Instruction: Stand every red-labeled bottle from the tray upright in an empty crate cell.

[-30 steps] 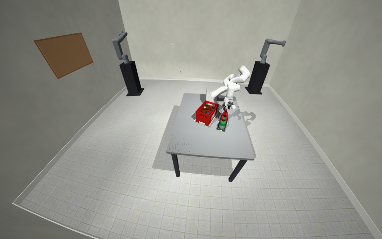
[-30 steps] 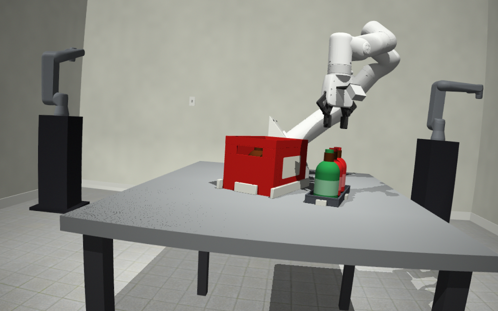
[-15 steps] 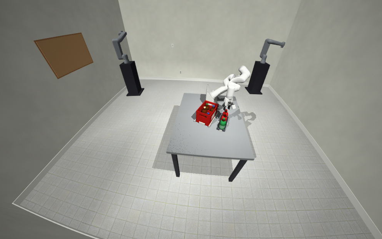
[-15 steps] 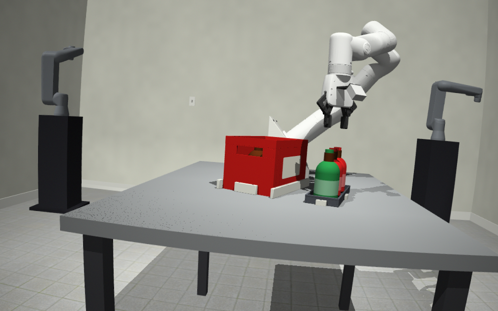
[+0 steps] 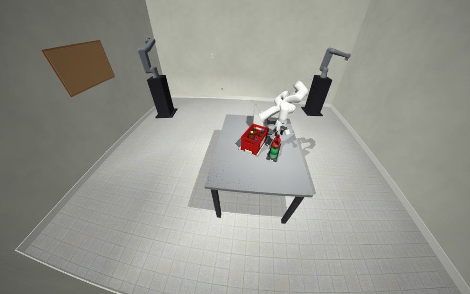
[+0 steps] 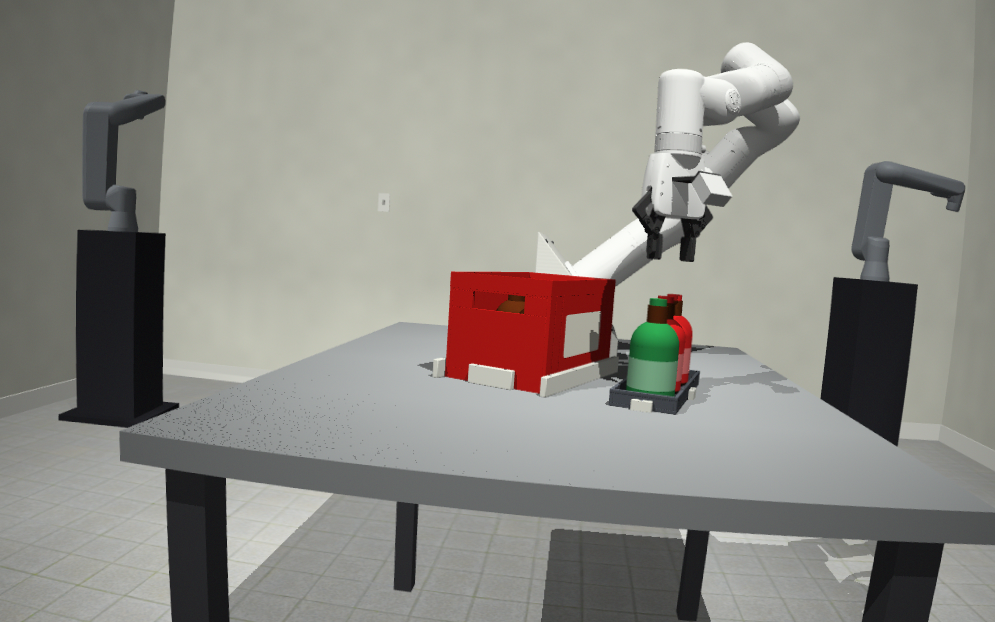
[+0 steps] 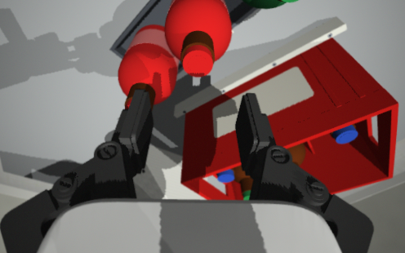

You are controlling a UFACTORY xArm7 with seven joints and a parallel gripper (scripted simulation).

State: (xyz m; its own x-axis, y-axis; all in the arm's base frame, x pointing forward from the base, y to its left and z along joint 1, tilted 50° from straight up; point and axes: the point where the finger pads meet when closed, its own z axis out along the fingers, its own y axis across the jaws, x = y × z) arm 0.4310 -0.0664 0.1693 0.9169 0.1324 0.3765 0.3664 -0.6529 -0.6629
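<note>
The green bottle is 15 cm below my hand, 8 cm ahead of it and 3 cm to the right of it. Also, from my hand: dark tray: 22 cm below; red-labeled bottle: 15 cm below, 8 cm behind, 3 cm to the left; red crate: 20 cm to the right, 15 cm below, 11 cm behind.
</note>
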